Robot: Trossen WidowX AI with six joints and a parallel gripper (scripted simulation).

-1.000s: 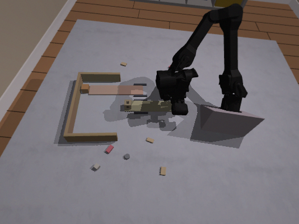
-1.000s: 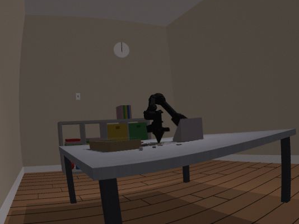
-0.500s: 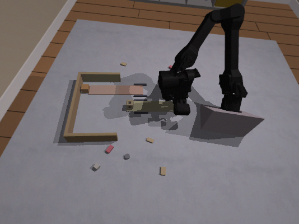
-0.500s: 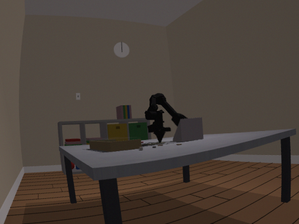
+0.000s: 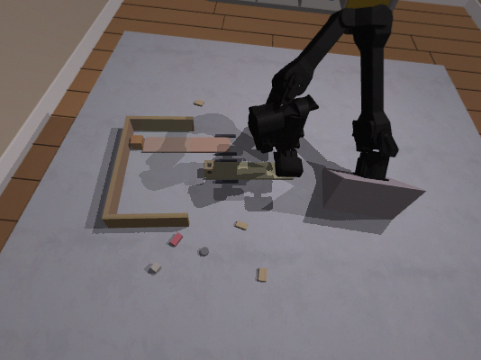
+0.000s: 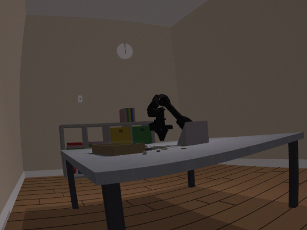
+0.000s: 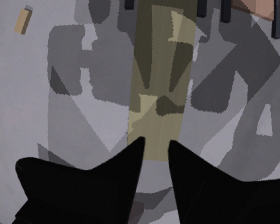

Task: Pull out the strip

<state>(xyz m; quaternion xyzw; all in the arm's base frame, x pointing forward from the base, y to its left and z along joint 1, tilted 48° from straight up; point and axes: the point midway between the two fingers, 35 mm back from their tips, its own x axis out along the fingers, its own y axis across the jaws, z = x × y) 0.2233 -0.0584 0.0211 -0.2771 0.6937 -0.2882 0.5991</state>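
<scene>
The olive strip lies 8 cm ahead of my gripper tip and 4 cm below it. The rest, counted from my gripper tip: pale block 29 cm ahead, 28 cm to the left, 4 cm below; then labelled cube 19 cm ahead, 1 cm to the left, 2 cm below.
</scene>
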